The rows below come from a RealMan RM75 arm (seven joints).
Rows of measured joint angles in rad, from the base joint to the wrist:
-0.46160 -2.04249 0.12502 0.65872 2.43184 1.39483 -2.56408
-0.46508 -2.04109 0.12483 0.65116 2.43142 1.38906 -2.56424
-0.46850 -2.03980 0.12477 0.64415 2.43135 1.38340 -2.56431
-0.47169 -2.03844 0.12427 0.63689 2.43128 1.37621 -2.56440
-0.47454 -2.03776 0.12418 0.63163 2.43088 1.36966 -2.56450
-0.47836 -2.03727 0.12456 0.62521 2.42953 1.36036 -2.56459
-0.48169 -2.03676 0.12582 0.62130 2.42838 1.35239 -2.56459
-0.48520 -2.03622 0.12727 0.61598 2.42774 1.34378 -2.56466
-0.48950 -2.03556 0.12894 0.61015 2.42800 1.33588 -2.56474
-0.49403 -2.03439 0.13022 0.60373 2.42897 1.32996 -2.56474
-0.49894 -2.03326 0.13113 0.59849 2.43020 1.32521 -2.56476
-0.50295 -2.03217 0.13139 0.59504 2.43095 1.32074 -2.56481
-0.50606 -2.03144 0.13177 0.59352 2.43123 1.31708 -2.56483
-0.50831 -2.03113 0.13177 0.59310 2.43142 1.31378 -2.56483
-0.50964 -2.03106 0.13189 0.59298 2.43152 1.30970 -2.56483
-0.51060 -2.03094 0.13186 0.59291 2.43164 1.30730 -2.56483
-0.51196 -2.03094 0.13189 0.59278 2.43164 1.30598 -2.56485
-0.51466 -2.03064 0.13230 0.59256 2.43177 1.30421 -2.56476
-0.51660 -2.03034 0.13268 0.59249 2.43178 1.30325 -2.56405
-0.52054 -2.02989 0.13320 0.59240 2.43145 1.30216 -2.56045
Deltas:
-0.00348 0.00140 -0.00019 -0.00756 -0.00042 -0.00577 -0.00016
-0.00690 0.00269 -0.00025 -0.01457 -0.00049 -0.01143 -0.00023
-0.01009 0.00405 -0.00075 -0.02183 -0.00056 -0.01862 -0.00032
-0.01294 0.00473 -0.00084 -0.02709 -0.00096 -0.02517 -0.00042
-0.01676 0.00522 -0.00046 -0.03351 -0.00231 -0.03447 -0.00051
-0.02009 0.00573 0.00080 -0.03742 -0.00346 -0.04244 -0.00051
-0.02360 0.00627 0.00225 -0.04274 -0.00410 -0.05105 -0.00058
-0.02790 0.00693 0.00392 -0.04857 -0.00384 -0.05895 -0.00066
-0.03243 0.00810 0.00520 -0.05499 -0.00287 -0.06487 -0.00066
-0.03734 0.00923 0.00611 -0.06023 -0.00164 -0.06962 -0.00068
-0.04135 0.01032 0.00637 -0.06368 -0.00089 -0.07409 -0.00073
-0.04446 0.01105 0.00675 -0.06520 -0.00061 -0.07775 -0.00075
-0.04671 0.01136 0.00675 -0.06562 -0.00042 -0.08105 -0.00075
-0.04804 0.01143 0.00687 -0.06574 -0.00032 -0.08513 -0.00075
-0.04900 0.01155 0.00684 -0.06581 -0.00020 -0.08753 -0.00075
-0.05036 0.01155 0.00687 -0.06594 -0.00020 -0.08885 -0.00077
-0.05306 0.01185 0.00728 -0.06616 -0.00007 -0.09062 -0.00068
-0.05500 0.01215 0.00766 -0.06623 -0.00006 -0.09158 0.00003
-0.05894 0.01260 0.00818 -0.06632 -0.00039 -0.09267 0.00363

